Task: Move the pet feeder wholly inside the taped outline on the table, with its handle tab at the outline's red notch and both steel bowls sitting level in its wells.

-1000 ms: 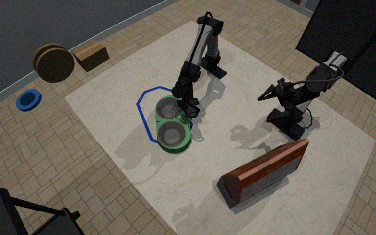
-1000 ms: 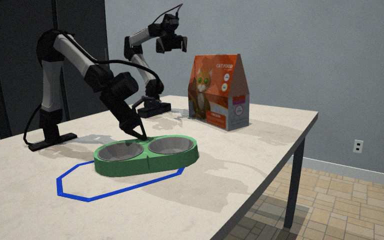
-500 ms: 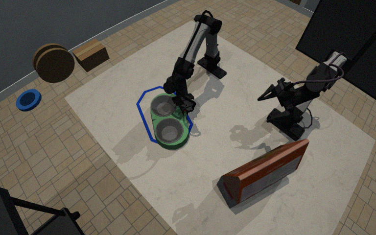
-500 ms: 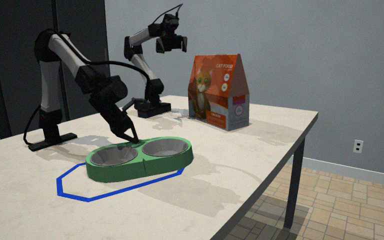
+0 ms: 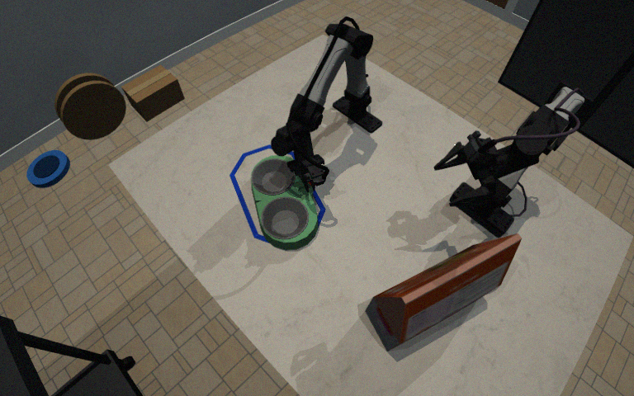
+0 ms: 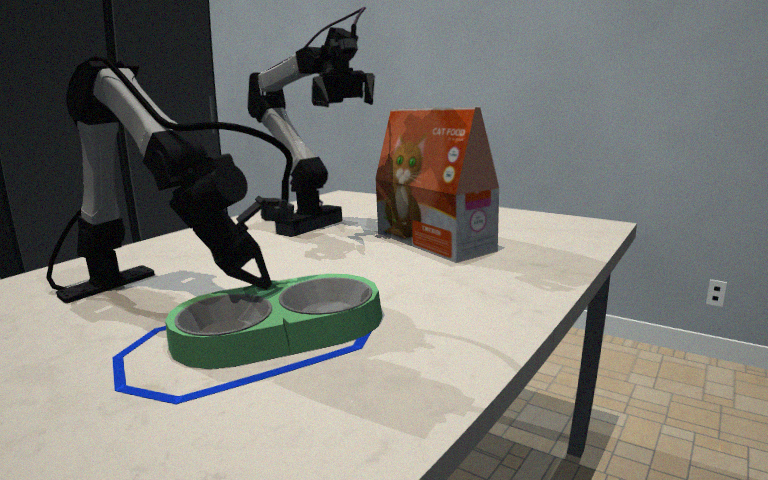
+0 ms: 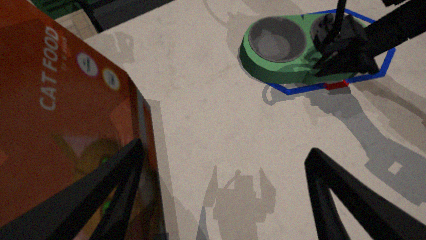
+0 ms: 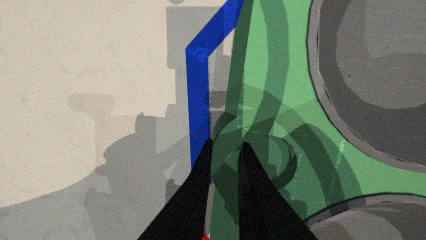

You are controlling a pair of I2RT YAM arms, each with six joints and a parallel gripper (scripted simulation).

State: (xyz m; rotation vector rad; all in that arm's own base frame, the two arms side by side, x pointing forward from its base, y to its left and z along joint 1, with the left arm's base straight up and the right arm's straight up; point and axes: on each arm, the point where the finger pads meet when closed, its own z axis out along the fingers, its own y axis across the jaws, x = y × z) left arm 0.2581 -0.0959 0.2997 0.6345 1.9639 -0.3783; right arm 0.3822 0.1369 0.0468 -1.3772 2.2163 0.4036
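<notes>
The green pet feeder is 70 mm ahead of my right hand, 30 mm to the right of it and 30 mm below it. The rest, counted from my right hand: blue taped outline 80 mm to the right, 70 mm ahead, 50 mm below; then orange cat food bag 470 mm to the left, 100 mm above.
</notes>
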